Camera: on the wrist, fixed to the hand. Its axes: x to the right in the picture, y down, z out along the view.
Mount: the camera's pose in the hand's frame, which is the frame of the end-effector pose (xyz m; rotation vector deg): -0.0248 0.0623 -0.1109 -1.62 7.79 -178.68
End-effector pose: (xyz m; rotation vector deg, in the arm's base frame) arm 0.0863 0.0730 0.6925 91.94 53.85 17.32
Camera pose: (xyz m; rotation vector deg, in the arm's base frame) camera 0.0231 0.1348 0.7873 -68.00 119.69 -92.30
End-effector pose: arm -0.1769 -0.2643 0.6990 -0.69 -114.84 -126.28
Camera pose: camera -0.1332 -0.3767 0.7466 -89.27 0.06 12.05
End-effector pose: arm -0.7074 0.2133 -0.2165 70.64 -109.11 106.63
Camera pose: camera -0.7772 0.3143 -0.2580 80.36 53.07 -10.97
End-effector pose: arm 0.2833 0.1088 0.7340 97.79 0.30 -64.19
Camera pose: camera 0.3737 0.1754 0.7986 -2.91 -104.42 70.05
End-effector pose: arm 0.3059 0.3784 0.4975 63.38 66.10 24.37
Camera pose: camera 0.2137 0.4395 0.5650 -84.65 85.03 -105.10
